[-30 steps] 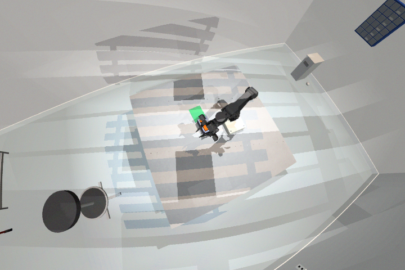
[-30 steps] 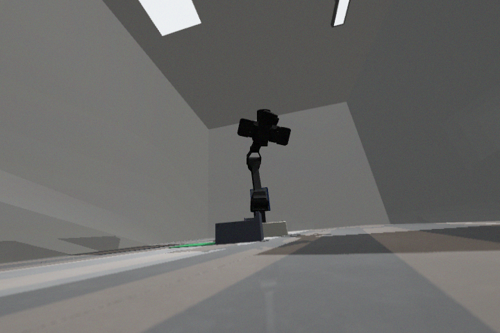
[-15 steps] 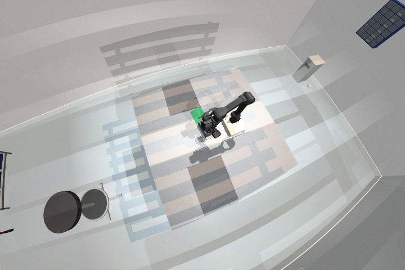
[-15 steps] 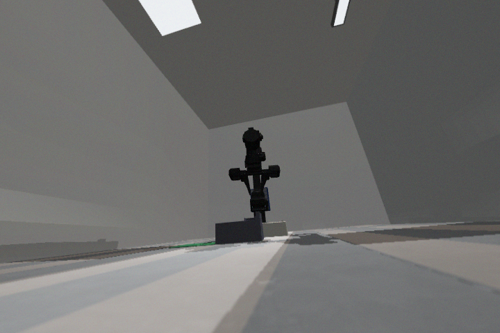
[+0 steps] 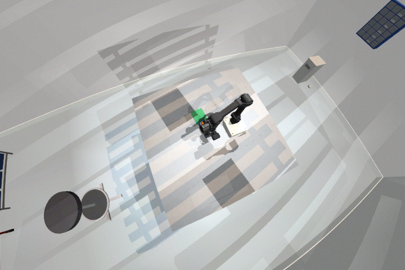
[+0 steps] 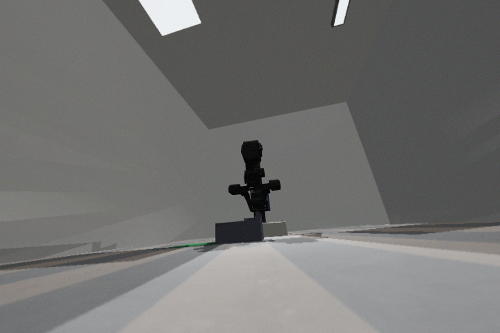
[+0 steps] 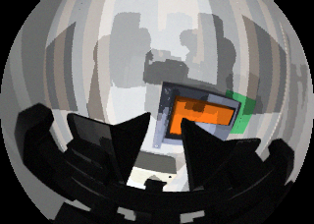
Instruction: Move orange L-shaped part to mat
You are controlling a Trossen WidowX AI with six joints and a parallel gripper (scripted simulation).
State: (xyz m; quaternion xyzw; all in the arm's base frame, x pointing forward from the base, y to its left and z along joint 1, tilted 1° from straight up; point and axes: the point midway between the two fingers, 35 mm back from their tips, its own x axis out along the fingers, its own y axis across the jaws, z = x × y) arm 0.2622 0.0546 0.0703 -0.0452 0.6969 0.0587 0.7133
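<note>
My gripper tip is now 60 mm to the left of the orange L-shaped part and 50 mm above it. The rest, counted from my gripper tip: green mat: 220 mm to the right, 110 mm below, 20 mm ahead.
</note>
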